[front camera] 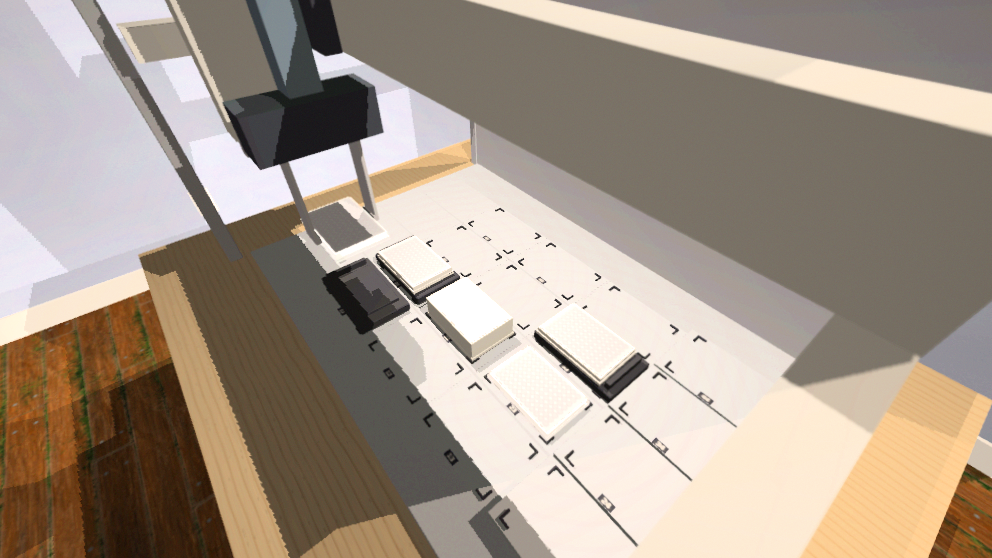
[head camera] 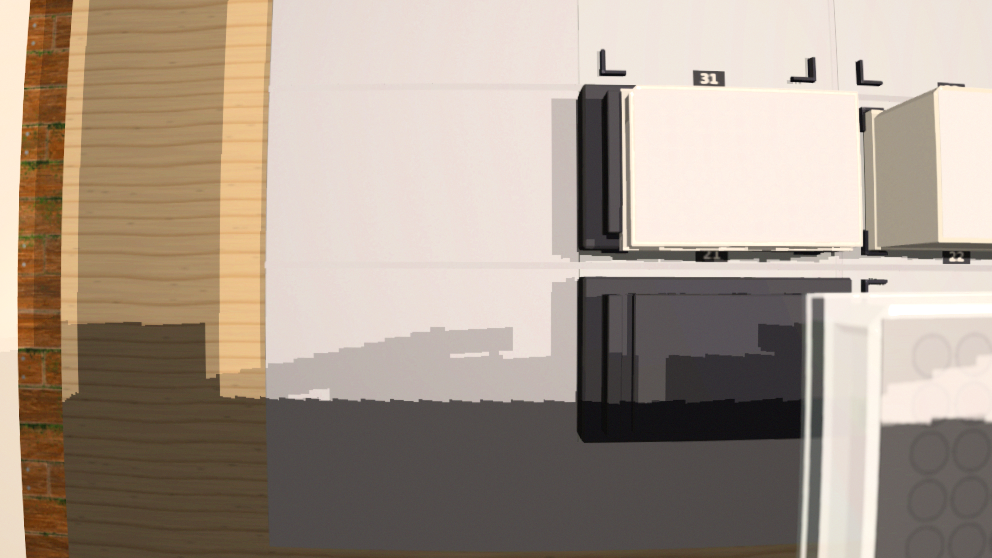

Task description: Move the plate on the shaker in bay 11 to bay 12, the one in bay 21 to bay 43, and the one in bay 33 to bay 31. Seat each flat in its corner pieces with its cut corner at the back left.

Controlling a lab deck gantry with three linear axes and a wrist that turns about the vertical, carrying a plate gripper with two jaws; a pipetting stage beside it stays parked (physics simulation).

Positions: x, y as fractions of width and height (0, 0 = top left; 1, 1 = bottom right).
Note:
In view: a bay 31 (front camera: 0.47, 0.45).

